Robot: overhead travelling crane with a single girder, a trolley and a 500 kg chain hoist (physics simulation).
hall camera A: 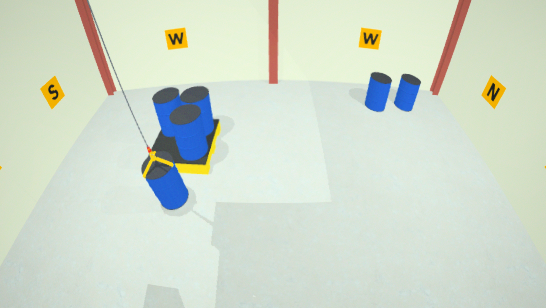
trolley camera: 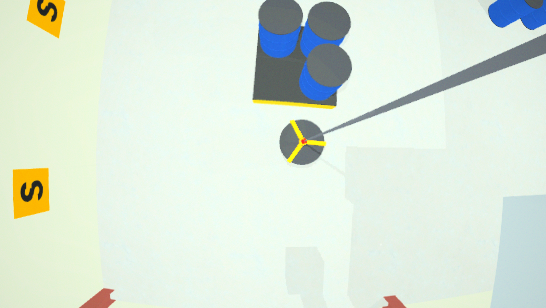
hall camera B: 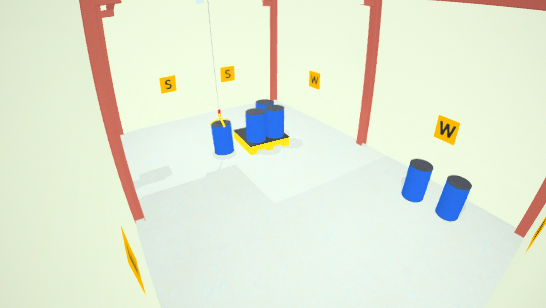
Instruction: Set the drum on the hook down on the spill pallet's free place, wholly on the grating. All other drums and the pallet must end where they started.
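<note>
The blue drum on the hook (hall camera A: 169, 187) (hall camera B: 222, 140) (trolley camera: 289, 142) is upright beside the spill pallet (hall camera A: 165, 149) (hall camera B: 270, 146) (trolley camera: 275, 82), off its near edge in the trolley view. A gap shows between them there. Its shadow lies close round its base; whether it touches the floor I cannot tell. My yellow three-armed gripper (hall camera A: 153, 156) (hall camera B: 220, 121) (trolley camera: 303, 141) is shut on its top rim. Three blue drums stand on the pallet: one near right (hall camera A: 191, 140) (trolley camera: 327, 65), one far left (trolley camera: 280, 42), one far right (trolley camera: 328, 21). The near left grating is bare in the trolley view.
Two more blue drums (hall camera A: 378, 92) (hall camera A: 407, 93) (hall camera B: 417, 181) (hall camera B: 453, 199) stand on the floor by the W wall, towards the N side. The S wall with its sign (hall camera B: 168, 84) (trolley camera: 31, 192) is on the pallet's left in the trolley view. Red columns (hall camera A: 273, 42) line the walls.
</note>
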